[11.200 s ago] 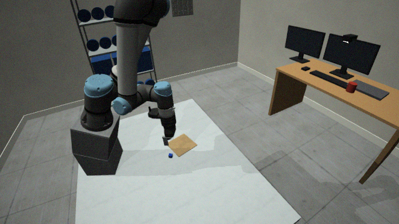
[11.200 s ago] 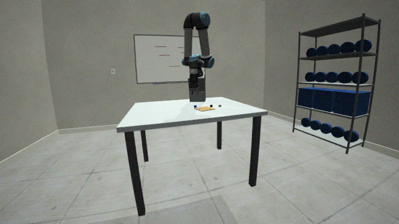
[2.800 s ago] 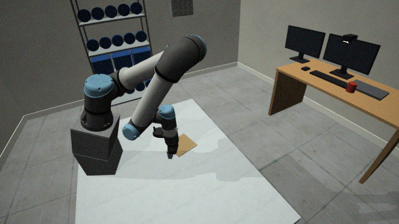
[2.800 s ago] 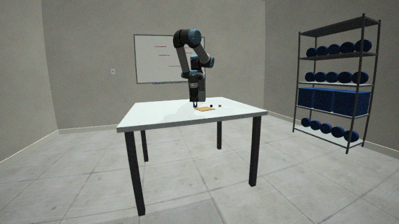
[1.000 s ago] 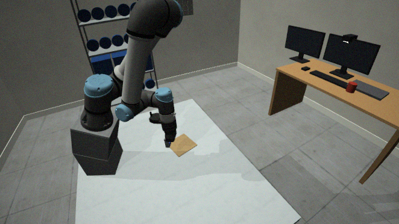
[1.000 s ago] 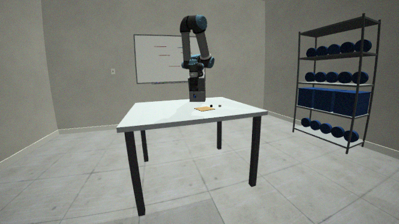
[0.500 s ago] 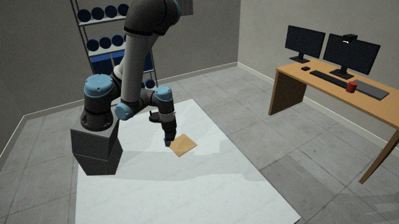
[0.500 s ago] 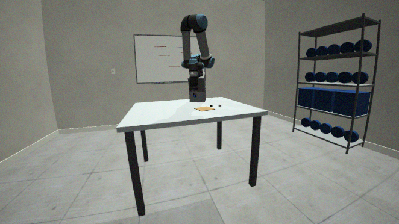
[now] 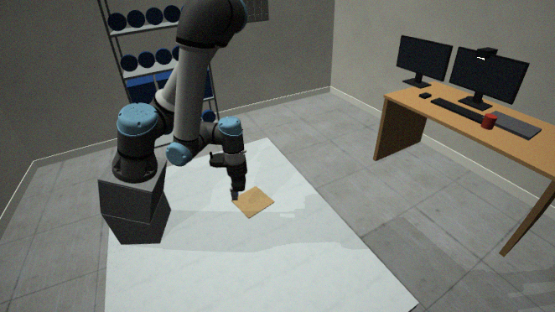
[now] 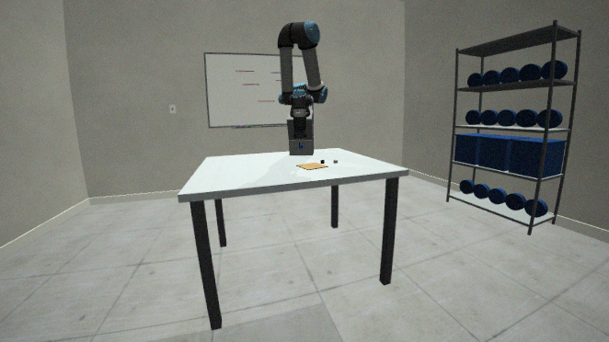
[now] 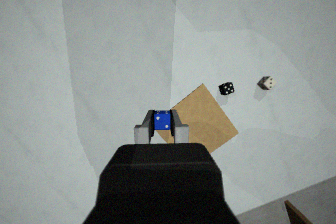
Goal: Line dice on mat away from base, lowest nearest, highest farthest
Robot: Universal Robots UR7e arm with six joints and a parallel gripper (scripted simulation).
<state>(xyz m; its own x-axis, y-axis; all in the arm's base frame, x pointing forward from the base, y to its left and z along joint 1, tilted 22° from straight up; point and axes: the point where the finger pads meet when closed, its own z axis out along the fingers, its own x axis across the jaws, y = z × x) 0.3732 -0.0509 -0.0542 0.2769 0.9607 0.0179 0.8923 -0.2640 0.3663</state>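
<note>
The tan mat lies 12 cm below my hand, 7 cm ahead of it and 5 cm to the left of it. From my hand the other things lie so: black die: 13 cm to the left, 11 cm below, 1 cm ahead; blue die: 1 cm below; white die: 21 cm to the left, 11 cm below, 2 cm ahead.
</note>
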